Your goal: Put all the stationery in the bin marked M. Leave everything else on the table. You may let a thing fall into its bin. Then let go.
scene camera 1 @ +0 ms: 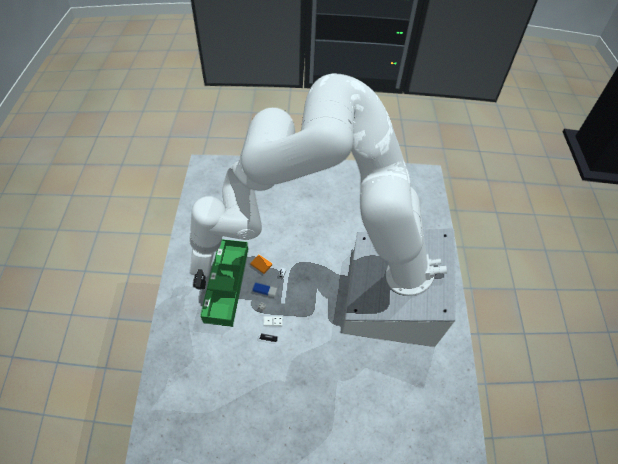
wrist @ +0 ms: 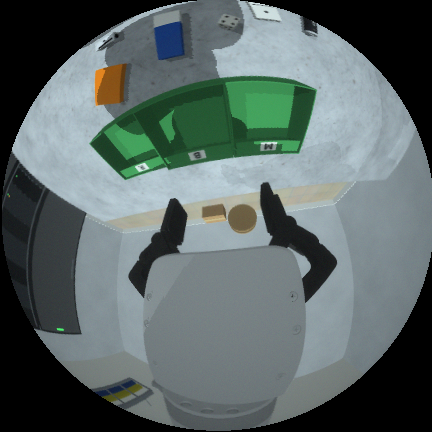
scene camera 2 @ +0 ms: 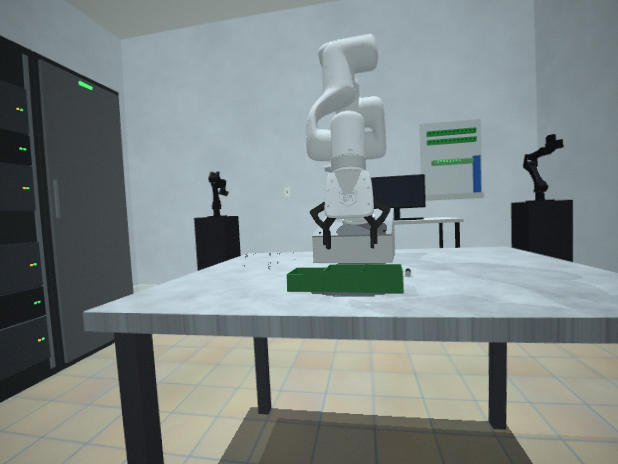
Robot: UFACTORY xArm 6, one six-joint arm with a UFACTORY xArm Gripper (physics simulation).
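A blue eraser with a pale end lies on the table beside the green three-part tray. A small silver sharpener and an orange block, perhaps a note pad, lie near it. The bin marked M is the end compartment, at the right in the wrist view; its floor shows bare. My gripper is open and empty, above and beyond the tray's labelled long side, away from the objects.
A white die, a white domino and a small black item with pale marks lie on the table, on the robot base's side of the tray. The grey base block stands farther right in scene camera 1.
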